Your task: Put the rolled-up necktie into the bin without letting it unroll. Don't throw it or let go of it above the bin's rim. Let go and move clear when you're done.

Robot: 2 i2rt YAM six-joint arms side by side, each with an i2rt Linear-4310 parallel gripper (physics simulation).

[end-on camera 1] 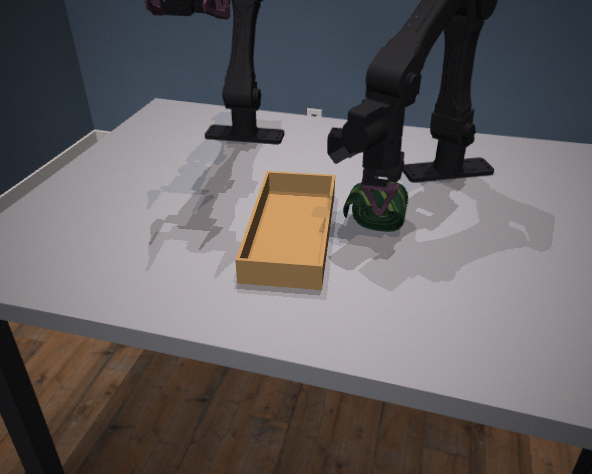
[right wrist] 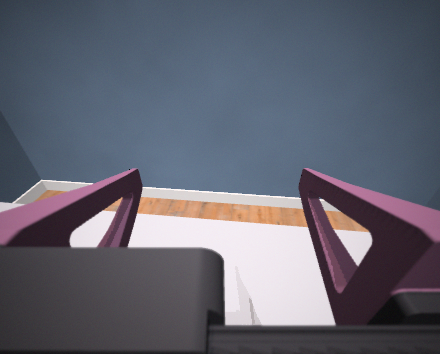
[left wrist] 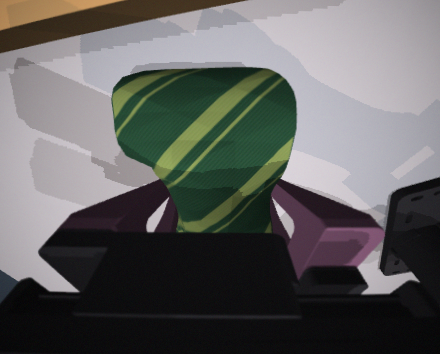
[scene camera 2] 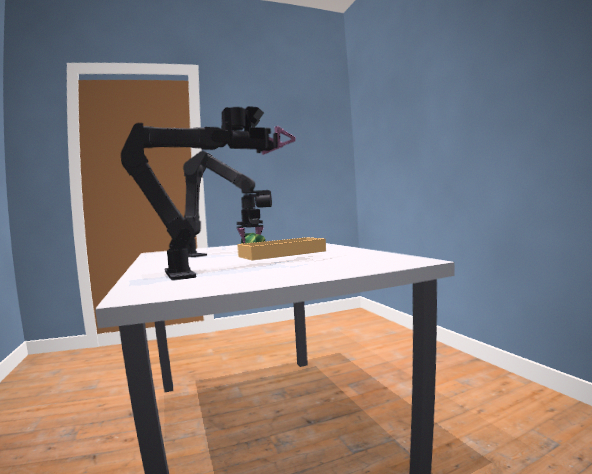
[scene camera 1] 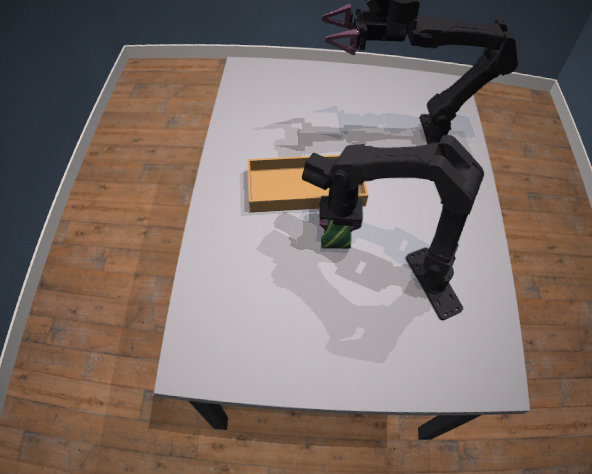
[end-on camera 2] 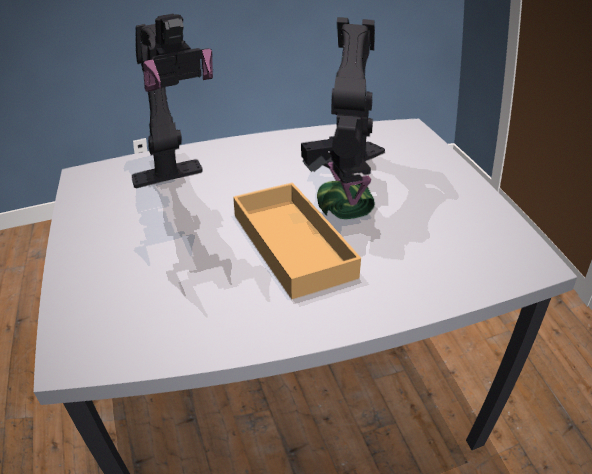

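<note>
The rolled-up necktie [scene camera 1: 336, 237] [scene camera 2: 255, 238] [end-on camera 1: 363, 216] [end-on camera 2: 331, 201] [left wrist: 215, 135], green with yellow-green stripes, sits on the table beside the bin. It is coiled, with its outer end standing slightly off on the bin side. My left gripper [scene camera 1: 340, 225] [end-on camera 1: 381, 210] [left wrist: 220, 176] points down and is shut on the necktie, whose sides are pinched between the fingers. The orange-tan bin [scene camera 1: 285, 205] [scene camera 2: 290, 248] [end-on camera 1: 280, 273] [end-on camera 2: 325, 281] [left wrist: 100, 19] is open-topped, and its visible floor is bare. My right gripper [scene camera 1: 324, 29] [end-on camera 2: 179, 74] [right wrist: 220, 177] is open and empty, high above the table.
The white table [scene camera 1: 280, 350] [end-on camera 1: 150, 305] [end-on camera 2: 150, 345] carries both arm bases. The bin's long wall stands close to the necktie. In scene camera 1 the left forearm passes above one end of the bin. Arm shadows fall across the table.
</note>
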